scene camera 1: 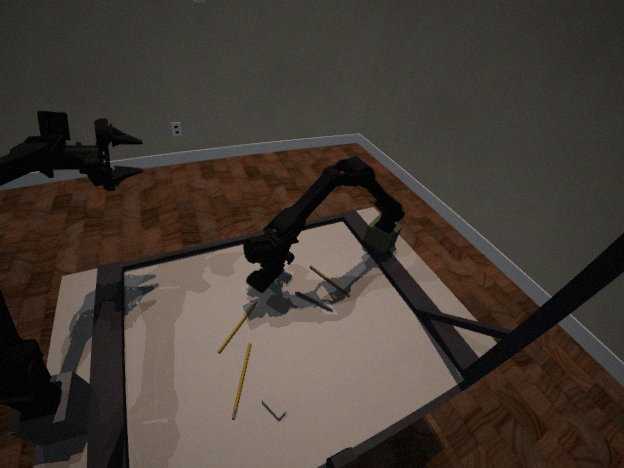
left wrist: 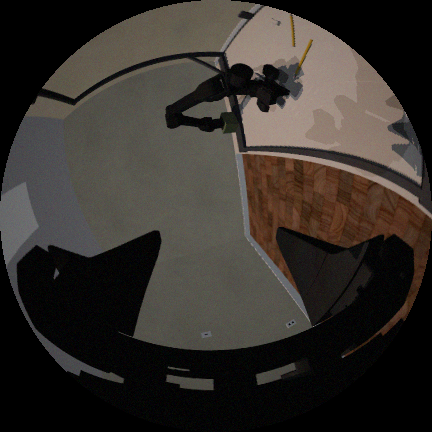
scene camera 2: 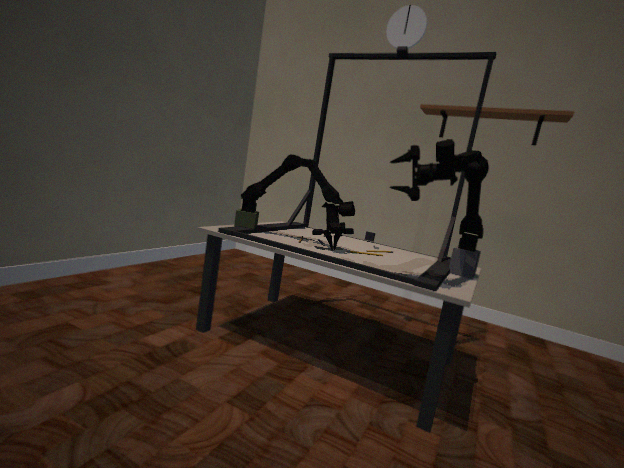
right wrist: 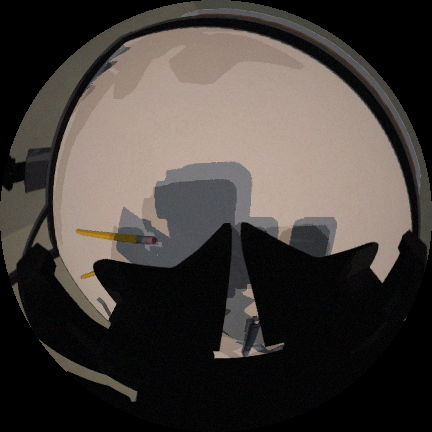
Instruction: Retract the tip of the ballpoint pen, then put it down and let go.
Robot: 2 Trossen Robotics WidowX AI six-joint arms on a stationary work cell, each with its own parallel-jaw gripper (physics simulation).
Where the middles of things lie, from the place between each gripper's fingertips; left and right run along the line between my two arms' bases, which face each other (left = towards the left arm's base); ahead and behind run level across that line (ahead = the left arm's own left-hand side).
I see my right gripper 480 mm to the left of the green arm base (scene camera 1: pixel 374 236), 70 mm past it and 50 mm below it.
Right now my left hand is 680 mm to the left of the green arm base, 370 mm past it and 330 mm above it.
